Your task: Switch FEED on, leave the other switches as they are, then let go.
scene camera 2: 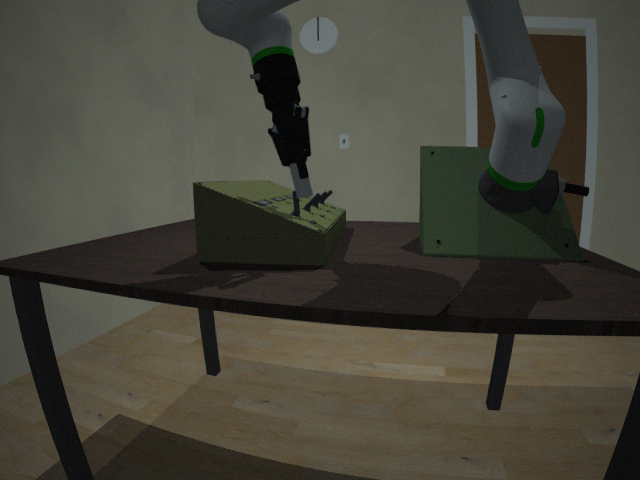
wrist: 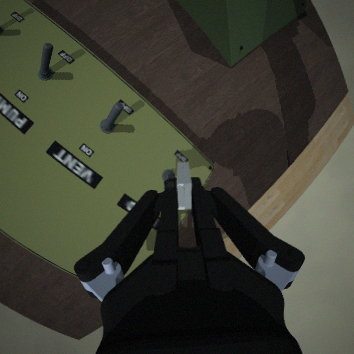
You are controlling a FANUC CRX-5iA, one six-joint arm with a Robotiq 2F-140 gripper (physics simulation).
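Frame: origin at the arm's base, x down, y ahead, z right, level; metres.
Where they show: gripper, fingertip midpoint: (scene camera 2: 305,196) (wrist: 182,171); arm's base, link origin: (scene camera 2: 508,189).
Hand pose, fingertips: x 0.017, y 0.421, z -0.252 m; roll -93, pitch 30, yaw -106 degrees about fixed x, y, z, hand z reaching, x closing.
Observation:
Things, the pixels of their top centre, and the offset from my fingertips. Level surfaces: height alone.
- end switch, top centre: (wrist: 175,184) (scene camera 2: 296,190) dz -0.004, dx -0.013, dy +0.018 m
- VENT switch, top centre: (wrist: 110,114) (scene camera 2: 312,192) dz +0.116, dx -0.003, dy +0.033 m
- PUMP switch, top centre: (wrist: 38,53) dz +0.232, dx -0.003, dy +0.061 m
- dark table, surface height: dx +0.124 m
The sloped yellow-green switch panel (scene camera 2: 261,227) (wrist: 30,200) stands on the table. My gripper (scene camera 2: 304,192) (wrist: 182,171) is shut with nothing between its fingers, its tips low over the panel's end beside the end switch (scene camera 2: 296,204) (wrist: 168,175). That lever stands nearly upright in the scene view, apart from the others' slant; in the wrist view the fingers partly hide it. Its name label (wrist: 128,203) is mostly covered, so FEED cannot be read. The VENT switch (wrist: 112,118) and the PUMP switch (wrist: 46,62) lean toward their OFF labels. Contact between fingertips and lever cannot be told.
A green sloped box (scene camera 2: 449,206) (wrist: 235,30) stands on the dark table (scene camera 2: 382,304) (wrist: 215,95), apart from the panel. The arm's base (scene camera 2: 509,193) is mounted at that box. A wall is behind the table.

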